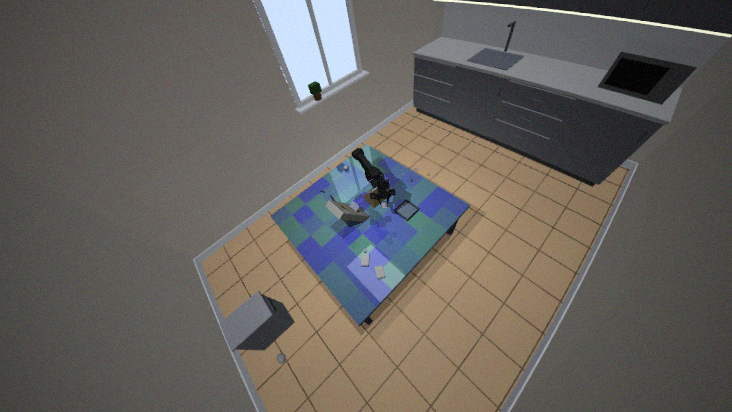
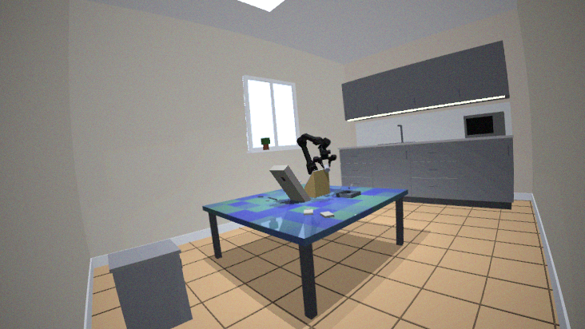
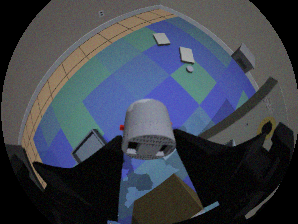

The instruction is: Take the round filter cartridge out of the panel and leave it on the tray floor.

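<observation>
My gripper tip is 200 mm past the dark grey square tray, 50 mm to the right of it and 250 mm above it. Also, from my gripper tip: light grey service panel 190 mm ahead, 230 mm to the right, 110 mm below; pale round cartridge right at my gripper tip.
</observation>
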